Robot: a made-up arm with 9 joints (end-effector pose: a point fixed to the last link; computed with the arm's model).
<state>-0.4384 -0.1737 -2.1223 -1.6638 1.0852 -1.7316 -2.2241 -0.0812 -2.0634</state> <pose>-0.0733 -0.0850 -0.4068 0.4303 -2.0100 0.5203</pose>
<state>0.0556 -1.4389 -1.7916 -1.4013 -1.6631 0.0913 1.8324 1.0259 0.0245</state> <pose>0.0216 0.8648 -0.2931 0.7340 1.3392 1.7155</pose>
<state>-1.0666 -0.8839 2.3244 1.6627 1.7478 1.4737 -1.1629 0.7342 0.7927</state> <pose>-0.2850 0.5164 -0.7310 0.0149 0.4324 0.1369</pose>
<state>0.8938 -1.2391 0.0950 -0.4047 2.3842 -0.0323 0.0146 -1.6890 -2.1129</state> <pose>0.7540 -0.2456 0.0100 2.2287 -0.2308 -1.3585</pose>
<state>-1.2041 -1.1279 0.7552 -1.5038 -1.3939 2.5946 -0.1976 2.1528 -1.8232</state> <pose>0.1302 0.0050 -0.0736 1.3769 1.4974 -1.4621</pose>
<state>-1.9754 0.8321 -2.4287 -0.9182 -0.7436 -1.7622 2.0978 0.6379 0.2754</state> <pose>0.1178 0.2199 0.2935 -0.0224 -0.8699 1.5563</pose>
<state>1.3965 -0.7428 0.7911 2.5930 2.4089 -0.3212 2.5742 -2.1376 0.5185</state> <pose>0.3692 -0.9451 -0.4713 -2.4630 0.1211 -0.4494</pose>
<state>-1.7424 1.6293 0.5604 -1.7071 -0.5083 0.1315 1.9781 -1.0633 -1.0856</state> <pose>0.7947 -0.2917 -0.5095 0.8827 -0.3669 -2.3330</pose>
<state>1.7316 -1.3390 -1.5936 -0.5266 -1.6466 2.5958 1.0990 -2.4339 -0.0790</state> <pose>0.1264 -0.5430 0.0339 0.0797 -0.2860 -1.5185</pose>
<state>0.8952 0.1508 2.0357 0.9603 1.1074 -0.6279 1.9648 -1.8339 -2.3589</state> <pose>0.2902 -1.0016 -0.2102 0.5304 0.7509 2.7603</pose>
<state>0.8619 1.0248 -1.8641 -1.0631 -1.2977 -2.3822 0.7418 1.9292 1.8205</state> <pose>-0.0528 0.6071 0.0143 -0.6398 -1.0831 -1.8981</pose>
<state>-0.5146 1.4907 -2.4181 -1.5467 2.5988 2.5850 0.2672 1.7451 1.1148</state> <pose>0.4692 0.4048 -0.4527 0.3227 1.1601 0.2768</pose>
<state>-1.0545 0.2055 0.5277 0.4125 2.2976 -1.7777 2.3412 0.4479 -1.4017</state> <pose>-0.4974 -0.2524 -0.4933 0.6685 1.6883 0.9964</pose>
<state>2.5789 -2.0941 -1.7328 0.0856 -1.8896 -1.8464 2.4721 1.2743 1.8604</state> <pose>0.3765 -0.4133 -0.3424 0.3451 2.9866 -0.3530</pose>
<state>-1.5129 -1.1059 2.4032 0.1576 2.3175 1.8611 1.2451 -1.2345 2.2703</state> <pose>0.6819 -0.4916 -0.7428 2.2170 0.7706 1.8527</pose>
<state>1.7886 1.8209 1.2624 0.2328 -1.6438 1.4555 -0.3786 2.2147 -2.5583</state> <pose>-0.0322 0.1895 -0.3021 -1.2528 -1.1581 -1.4210</pose>
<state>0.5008 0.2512 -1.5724 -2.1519 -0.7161 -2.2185 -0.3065 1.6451 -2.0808</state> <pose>-0.2730 0.3459 -0.1310 1.5456 -0.7604 -0.6570</pose>
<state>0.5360 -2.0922 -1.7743 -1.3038 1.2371 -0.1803 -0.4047 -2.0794 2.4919</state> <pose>0.2440 -0.0104 0.3908 -1.1940 2.1462 1.7876</pose>
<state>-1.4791 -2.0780 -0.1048 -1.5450 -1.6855 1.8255 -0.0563 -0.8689 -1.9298</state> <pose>0.2187 0.6357 0.1268 0.3536 -1.7183 0.0364</pose>
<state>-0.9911 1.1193 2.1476 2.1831 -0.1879 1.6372 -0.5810 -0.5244 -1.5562</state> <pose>-0.4514 -0.4850 -0.3752 -2.3175 1.3370 -0.1682</pose>
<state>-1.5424 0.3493 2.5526 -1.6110 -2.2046 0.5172 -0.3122 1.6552 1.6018</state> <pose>0.1868 0.4258 -0.2891 -1.8947 -1.9910 0.4620</pose>
